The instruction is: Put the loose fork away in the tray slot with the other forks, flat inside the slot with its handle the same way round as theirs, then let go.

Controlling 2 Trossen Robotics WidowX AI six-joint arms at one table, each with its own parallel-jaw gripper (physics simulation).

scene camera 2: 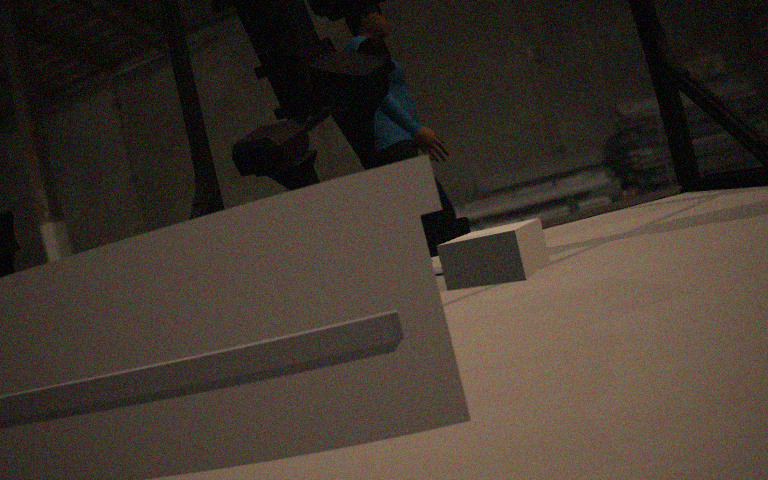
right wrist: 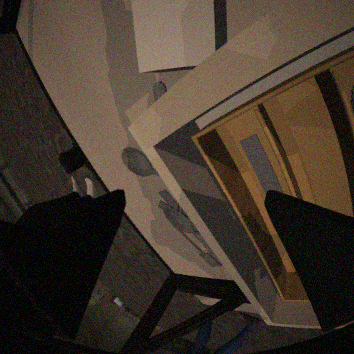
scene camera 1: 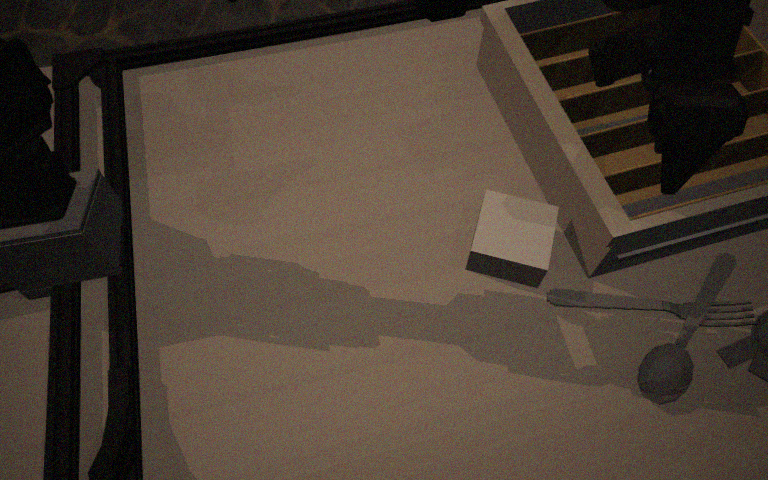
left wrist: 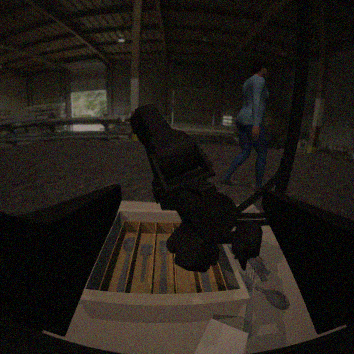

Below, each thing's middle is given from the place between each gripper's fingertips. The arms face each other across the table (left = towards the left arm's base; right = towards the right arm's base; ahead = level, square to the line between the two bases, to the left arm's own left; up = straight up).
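Labels:
With the white box (scene camera 1: 513,239) as the reference, my left gripper is 9 cm past it, 2 cm to the left of it and 34 cm above it. From that same left hand, the cutlery tray (scene camera 1: 561,52) is 3 cm ahead, 25 cm to the right and 33 cm below.
Measured from my right hand, the white box is 10 mm ahead, 130 mm to the left and 100 mm below. The cutlery tray is 130 mm ahead of my right hand, 100 mm to the right of it and 90 mm below it.

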